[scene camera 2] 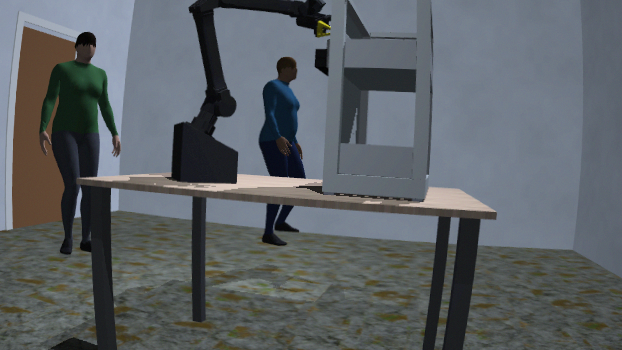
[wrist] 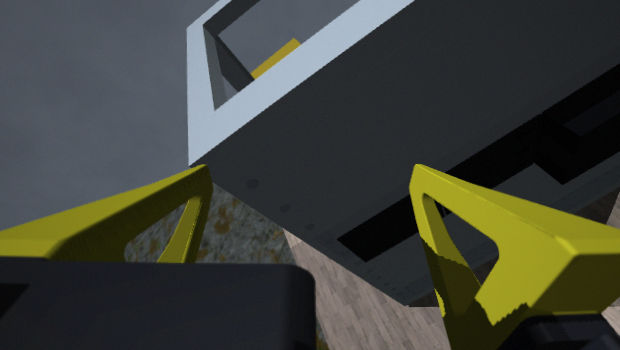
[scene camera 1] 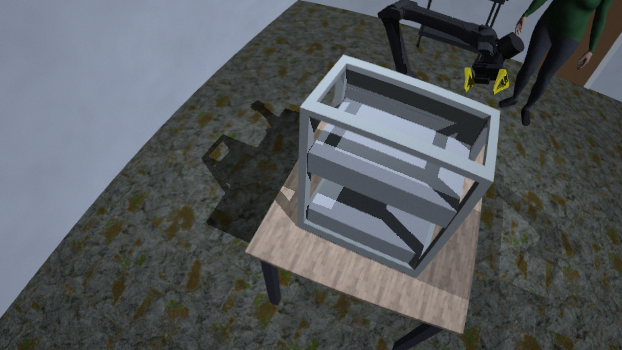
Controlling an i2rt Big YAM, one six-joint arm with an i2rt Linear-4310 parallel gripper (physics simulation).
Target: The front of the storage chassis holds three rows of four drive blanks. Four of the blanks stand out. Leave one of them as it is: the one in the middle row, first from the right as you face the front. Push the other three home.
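Places are measured from the arm's base along level axes (x ahead, y left, z up), in metres.
Where they show: gripper, fingertip midpoint: [wrist: 311, 175] [scene camera 1: 478, 91]; arm's base at its link origin: [scene camera 2: 198, 134].
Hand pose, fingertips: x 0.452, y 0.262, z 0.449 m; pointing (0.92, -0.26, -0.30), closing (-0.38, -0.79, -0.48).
Observation:
Each offset is from my fingertips to the top centre of the thing. "pt": to the spot under its first point. Level surfaces: height alone.
The storage chassis [scene camera 1: 380, 187] [scene camera 2: 336, 125] [wrist: 325, 150] stands upright on the table. In the wrist view its dark front panel runs diagonally, with a row of black drive blanks @[dx +0.106, dy -0.025, dz -0.181 m] [wrist: 385, 232] low on the right. One blank @[pt dx +0.027, dy -0.196, dz -0.210 m] [wrist: 550, 145] stands out of that row at the right; its outer end is dark. In scene camera 2 a black block @[pt dx -0.003, dy -0.400, dz -0.218 m] [scene camera 2: 321, 60] juts from the chassis front. Which row and column these are, I cannot tell; the other blanks are hidden or too dark. My gripper [scene camera 1: 482, 91] [scene camera 2: 325, 29] [wrist: 311, 175] is open and empty, in front of the chassis near its upper part, above the jutting block.
The wooden table @[dz -0.611 m] [scene camera 1: 360, 275] [scene camera 2: 280, 195] carries the chassis and the arm's base [scene camera 2: 205, 155]. The chassis's open top frame shows beyond the front panel in the wrist view. A person in green [scene camera 1: 565, 20] [scene camera 2: 80, 100] and a person in blue [scene camera 2: 280, 110] stand beyond the table.

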